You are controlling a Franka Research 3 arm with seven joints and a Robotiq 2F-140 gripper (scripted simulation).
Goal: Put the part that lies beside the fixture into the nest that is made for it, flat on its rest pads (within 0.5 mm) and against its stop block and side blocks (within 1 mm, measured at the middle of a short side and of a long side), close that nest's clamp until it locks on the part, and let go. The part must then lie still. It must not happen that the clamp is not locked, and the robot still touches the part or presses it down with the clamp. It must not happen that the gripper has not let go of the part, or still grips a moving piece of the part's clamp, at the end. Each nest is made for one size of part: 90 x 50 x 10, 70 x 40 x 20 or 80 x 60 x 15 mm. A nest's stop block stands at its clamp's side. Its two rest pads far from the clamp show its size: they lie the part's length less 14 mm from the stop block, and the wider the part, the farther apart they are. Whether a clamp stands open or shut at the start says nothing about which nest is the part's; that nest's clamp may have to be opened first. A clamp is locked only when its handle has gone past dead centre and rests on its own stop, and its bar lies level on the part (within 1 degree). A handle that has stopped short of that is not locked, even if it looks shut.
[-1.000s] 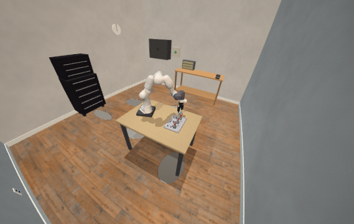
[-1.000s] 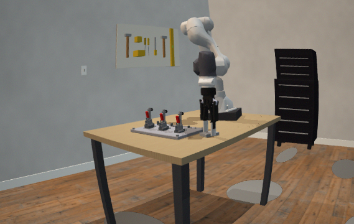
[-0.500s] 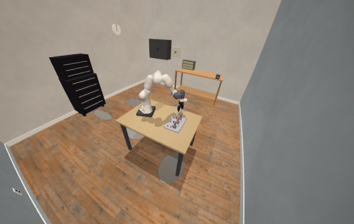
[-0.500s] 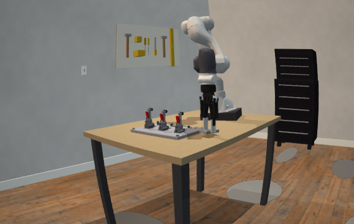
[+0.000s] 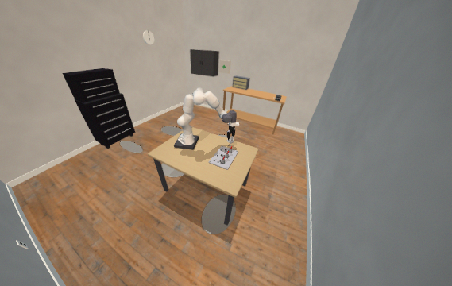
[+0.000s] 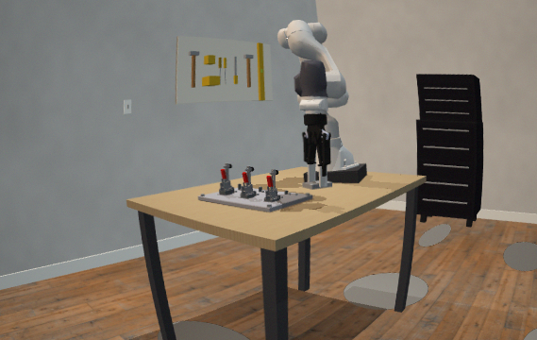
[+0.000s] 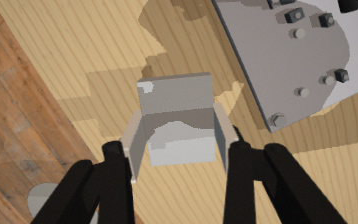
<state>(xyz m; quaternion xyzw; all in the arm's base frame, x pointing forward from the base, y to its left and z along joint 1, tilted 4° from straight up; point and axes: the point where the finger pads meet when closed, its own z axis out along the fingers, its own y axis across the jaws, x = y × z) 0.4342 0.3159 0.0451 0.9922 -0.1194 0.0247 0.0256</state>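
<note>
Now: hand 250 mm to the left of the grey fixture plate, 90 mm above it and 70 mm short of it. From my hand the other things lie so: grey part 30 mm below; clamp 350 mm to the right, 110 mm ahead, 30 mm below.
</note>
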